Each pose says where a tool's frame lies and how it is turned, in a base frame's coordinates. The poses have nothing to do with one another.
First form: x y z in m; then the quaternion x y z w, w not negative.
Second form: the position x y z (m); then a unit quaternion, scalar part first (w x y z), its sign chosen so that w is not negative. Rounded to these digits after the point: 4 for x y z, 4 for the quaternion.
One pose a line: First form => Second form
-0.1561 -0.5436 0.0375 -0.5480 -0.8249 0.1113 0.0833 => -0.1561 -0.5436 0.0375 0.0833 -0.5480 -0.8249 0.1113
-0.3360 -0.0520 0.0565 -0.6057 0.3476 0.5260 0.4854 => -0.3360 -0.0520 0.0565 0.4854 -0.6057 0.3476 0.5260
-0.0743 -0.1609 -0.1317 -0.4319 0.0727 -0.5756 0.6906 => -0.0743 -0.1609 -0.1317 0.6906 -0.4319 0.0727 -0.5756
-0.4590 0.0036 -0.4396 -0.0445 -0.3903 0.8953 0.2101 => -0.4590 0.0036 -0.4396 0.2101 -0.0445 -0.3903 0.8953
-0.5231 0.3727 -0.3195 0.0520 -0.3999 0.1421 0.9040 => -0.5231 0.3727 -0.3195 0.9040 0.0520 -0.3999 0.1421
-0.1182 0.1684 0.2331 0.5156 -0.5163 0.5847 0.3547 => -0.1182 0.1684 0.2331 0.3547 0.5156 -0.5163 0.5847
